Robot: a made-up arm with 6 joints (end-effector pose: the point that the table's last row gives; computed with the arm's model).
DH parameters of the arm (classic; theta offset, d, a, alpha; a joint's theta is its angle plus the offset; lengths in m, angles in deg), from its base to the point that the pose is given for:
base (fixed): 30.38 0 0.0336 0
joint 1: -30.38 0.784 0.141 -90
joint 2: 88.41 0 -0.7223 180
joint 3: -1.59 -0.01 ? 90
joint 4: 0 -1.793 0.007 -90
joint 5: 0 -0.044 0.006 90
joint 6: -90 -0.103 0.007 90
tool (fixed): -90 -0.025 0 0
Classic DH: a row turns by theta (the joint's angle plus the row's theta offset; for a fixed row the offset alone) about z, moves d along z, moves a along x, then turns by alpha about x.
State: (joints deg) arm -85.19 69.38 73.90 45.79 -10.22 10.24
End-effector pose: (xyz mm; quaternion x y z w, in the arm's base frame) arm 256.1 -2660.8 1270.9 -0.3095 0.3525 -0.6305 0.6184
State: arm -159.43 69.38 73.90 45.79 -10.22 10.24
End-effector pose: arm -2486.4 -928.9 1270.9 -0.0340 0.4678 -0.8759 0.1126
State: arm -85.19 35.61 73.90 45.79 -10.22 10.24
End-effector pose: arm 197.4 -1963.0 2604.2 -0.4597 0.1398 -0.7129 0.5108
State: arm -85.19 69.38 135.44 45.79 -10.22 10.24
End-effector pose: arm 157.9 -1494.0 2809.7 -0.5541 -0.0451 -0.7347 0.3887
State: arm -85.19 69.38 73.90 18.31 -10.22 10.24
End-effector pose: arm 290.5 -2657.6 1275.3 -0.1462 0.2033 -0.6669 0.7018
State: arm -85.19 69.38 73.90 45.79 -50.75 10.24
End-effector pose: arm 215.8 -2611.7 1231.6 -0.0537 0.5605 -0.6589 0.4988
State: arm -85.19 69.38 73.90 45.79 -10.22 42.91
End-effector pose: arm 248.1 -2661.0 1283.1 -0.4709 0.5156 -0.5059 0.5064
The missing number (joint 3, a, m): -0.138
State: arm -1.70 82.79 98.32 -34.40 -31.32 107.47
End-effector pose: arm 2668.8 0.3 1488.5 -0.6026 -0.0082 0.1638 0.7810
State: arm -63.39 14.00 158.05 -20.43 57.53 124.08
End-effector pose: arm -566.0 1204.4 2394.7 0.1046 0.5943 0.6926 0.3951
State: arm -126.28 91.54 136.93 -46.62 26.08 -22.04
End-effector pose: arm -1156.9 -1667.2 2269.7 -0.2210 -0.7009 -0.5105 0.4465
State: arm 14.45 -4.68 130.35 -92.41 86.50 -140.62
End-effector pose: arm -1238.1 -401.5 2627.8 0.0169 -0.0596 -0.6153 0.7859
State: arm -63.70 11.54 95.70 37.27 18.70 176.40
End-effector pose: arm 223.0 -229.8 3385.7 0.4299 -0.4430 0.5016 0.6061
